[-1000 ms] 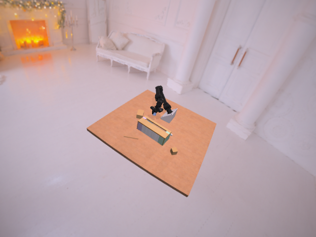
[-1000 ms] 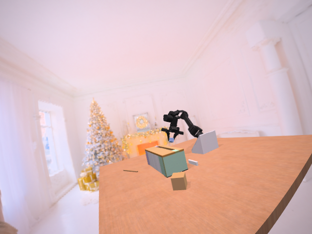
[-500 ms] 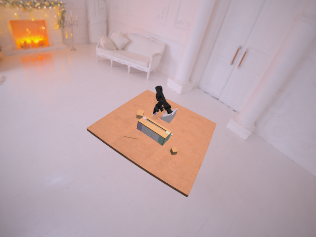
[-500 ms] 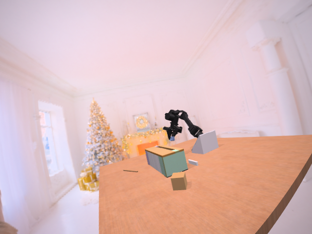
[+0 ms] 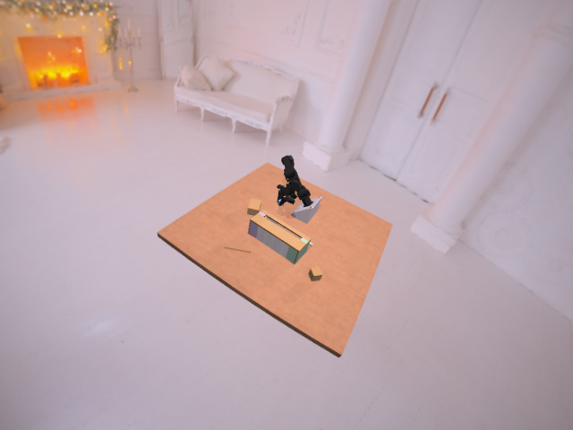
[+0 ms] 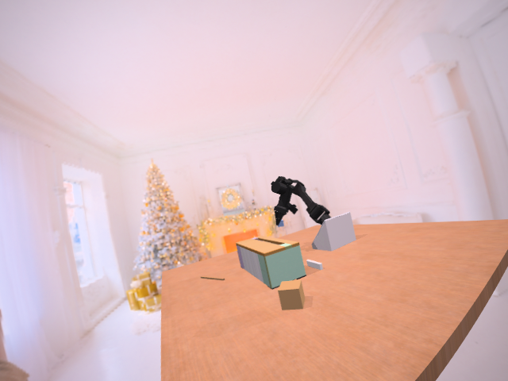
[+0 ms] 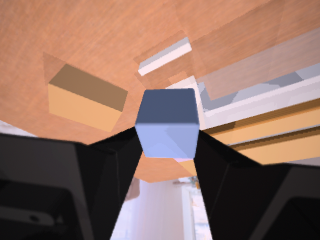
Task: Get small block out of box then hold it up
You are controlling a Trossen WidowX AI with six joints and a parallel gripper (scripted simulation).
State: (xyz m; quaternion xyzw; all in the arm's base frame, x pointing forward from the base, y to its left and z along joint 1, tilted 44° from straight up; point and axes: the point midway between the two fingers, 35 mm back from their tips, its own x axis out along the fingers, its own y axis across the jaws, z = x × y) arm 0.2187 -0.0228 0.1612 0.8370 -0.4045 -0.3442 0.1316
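Now: gripper tip 1 cm past the small blue block, 1 cm to the right of it and 1 cm below it. From my gripper tip the other things lie so: tan cube 26 cm ahead, 45 cm to the left, 14 cm below; thin stick 38 cm ahead, 3 cm to the right, 16 cm below.
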